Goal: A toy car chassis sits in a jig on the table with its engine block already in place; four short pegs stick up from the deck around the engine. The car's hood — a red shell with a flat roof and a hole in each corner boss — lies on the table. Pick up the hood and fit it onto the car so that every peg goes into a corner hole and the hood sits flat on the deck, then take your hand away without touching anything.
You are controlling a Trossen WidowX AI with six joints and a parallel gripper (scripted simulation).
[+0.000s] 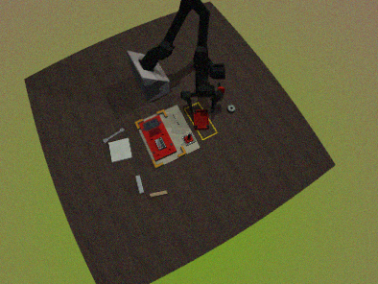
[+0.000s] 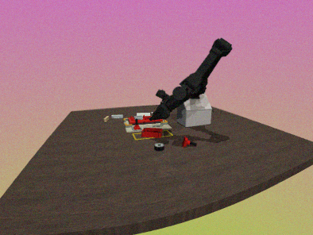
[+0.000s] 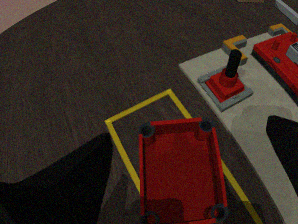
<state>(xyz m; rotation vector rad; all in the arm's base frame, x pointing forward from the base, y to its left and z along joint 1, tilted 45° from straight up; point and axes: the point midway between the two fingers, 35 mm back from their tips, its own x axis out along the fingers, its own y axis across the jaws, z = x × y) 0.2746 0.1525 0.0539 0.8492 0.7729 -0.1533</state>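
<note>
The red hood lies 80 mm below my gripper tip. From my gripper tip the other things lie so: wooden peg: 220 mm ahead, 330 mm to the right, 80 mm below; black-and-white wheel: 10 mm ahead, 170 mm to the left, 80 mm below; jig plate: 190 mm to the right, 80 mm below.
</note>
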